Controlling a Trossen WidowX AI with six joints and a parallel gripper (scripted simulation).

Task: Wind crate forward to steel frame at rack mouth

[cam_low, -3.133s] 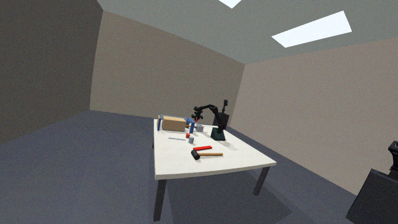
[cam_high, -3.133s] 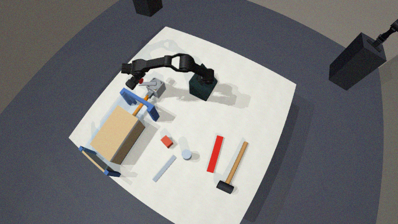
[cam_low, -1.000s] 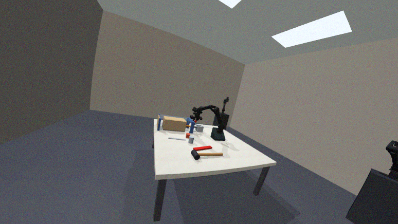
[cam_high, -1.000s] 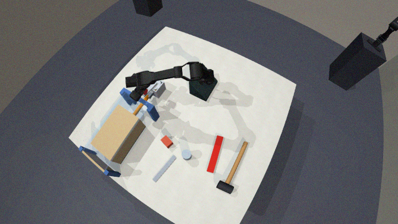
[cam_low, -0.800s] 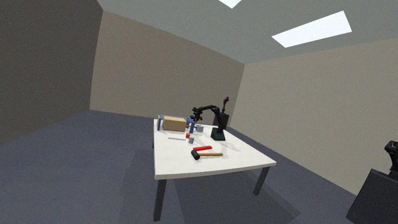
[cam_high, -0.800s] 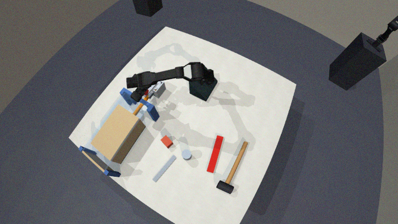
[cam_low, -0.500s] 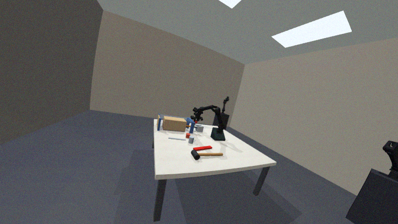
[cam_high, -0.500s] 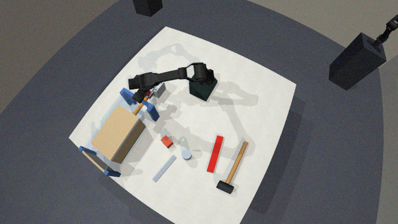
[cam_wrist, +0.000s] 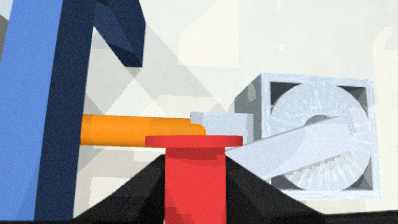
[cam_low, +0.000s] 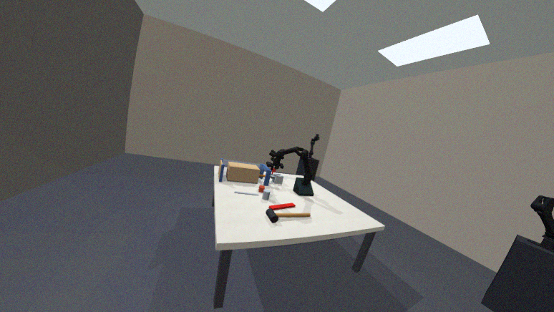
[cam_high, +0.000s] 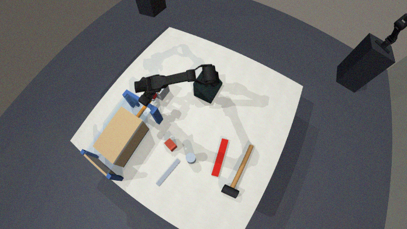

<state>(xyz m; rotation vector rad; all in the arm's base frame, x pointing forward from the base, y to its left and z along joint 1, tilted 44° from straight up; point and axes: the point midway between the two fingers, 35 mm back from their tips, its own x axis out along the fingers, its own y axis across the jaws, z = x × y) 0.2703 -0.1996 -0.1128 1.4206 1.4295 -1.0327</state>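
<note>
Right now the blue frame post is 6 cm ahead of my gripper tip, 2 cm to the right of it and 3 cm below it. Round my gripper tip: grey winch (11 cm behind, 2 cm to the right, 10 cm below); winch handle (4 cm behind, 3 cm below); red knob (2 cm to the left).
</note>
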